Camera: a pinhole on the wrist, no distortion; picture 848 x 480 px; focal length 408.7 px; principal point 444.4 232.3 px. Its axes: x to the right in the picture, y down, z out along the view. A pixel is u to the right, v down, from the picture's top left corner.
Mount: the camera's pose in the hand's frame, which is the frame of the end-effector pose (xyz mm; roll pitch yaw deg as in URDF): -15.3 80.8 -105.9 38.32 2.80 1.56
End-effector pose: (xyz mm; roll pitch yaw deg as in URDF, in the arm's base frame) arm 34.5 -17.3 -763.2 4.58 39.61 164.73
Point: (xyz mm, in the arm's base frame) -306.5 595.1 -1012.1
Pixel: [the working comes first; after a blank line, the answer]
In the camera's frame: 522.3 -278.1 592.2

805 40
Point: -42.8 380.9 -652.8
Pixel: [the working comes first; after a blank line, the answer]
In the camera's frame: 55.1 -128.2 530.7

487 134
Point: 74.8 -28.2 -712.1
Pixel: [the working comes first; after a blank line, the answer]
In the camera's frame: -57.3 10.3 139.7

277 262
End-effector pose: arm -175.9 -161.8 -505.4 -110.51 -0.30 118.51
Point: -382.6 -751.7 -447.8
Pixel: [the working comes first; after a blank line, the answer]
In the camera's frame: -436.9 82.9 569.3

131 292
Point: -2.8 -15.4 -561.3
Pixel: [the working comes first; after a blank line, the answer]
In the camera's frame: 66.3 -11.5 -91.8

behind the camera
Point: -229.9 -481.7 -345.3
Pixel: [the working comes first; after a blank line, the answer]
In the camera's frame: -258.6 -92.7 359.3

150 127
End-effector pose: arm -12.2 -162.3 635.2 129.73 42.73 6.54
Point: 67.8 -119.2 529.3
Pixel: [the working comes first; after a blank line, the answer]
In the camera's frame: 141.2 -33.8 154.3

818 143
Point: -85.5 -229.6 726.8
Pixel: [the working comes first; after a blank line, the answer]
In the camera's frame: -113.7 61.1 126.9

78 429
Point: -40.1 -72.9 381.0
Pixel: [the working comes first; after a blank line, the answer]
In the camera's frame: 158.8 -127.6 317.6

649 68
